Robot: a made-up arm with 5 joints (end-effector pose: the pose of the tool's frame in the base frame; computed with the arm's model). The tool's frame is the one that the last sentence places. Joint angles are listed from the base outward.
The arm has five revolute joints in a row. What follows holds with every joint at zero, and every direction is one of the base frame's. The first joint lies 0.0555 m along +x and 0.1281 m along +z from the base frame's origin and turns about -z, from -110 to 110 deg. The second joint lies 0.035 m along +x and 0.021 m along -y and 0.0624 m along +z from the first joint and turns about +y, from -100 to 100 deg. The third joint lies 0.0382 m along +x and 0.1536 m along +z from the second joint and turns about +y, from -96.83 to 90.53 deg. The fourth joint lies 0.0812 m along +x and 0.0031 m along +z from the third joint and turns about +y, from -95 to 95 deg. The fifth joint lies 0.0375 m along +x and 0.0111 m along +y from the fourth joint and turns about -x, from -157.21 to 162.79 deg. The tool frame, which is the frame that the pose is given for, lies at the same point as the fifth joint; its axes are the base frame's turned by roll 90, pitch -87.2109 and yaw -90 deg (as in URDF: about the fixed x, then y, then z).
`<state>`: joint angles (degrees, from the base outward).
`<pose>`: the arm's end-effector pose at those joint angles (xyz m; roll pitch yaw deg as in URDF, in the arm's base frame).
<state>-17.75 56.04 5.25 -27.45 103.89</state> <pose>0.3029 0.0688 0.1540 -55.66 9.20 113.99</pose>
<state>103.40 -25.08 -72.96 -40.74 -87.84</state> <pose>0.0547 0.0394 0.4505 -131.22 -0.47 167.01</pose>
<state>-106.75 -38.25 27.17 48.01 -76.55</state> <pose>0.0422 0.0785 0.3309 52.59 -8.50 23.20</pose>
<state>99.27 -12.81 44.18 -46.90 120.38</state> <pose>0.0223 -0.1418 0.3192 -107.41 26.50 -17.24</pose>
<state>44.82 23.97 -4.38 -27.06 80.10</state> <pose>0.2237 -0.1811 0.2959 -97.65 -12.58 46.86</pose>
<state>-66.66 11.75 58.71 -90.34 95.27</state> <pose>0.1316 0.1513 0.2704 -109.90 2.33 155.82</pose>
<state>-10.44 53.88 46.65 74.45 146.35</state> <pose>0.1875 0.0143 0.1665 81.59 -53.26 107.20</pose>
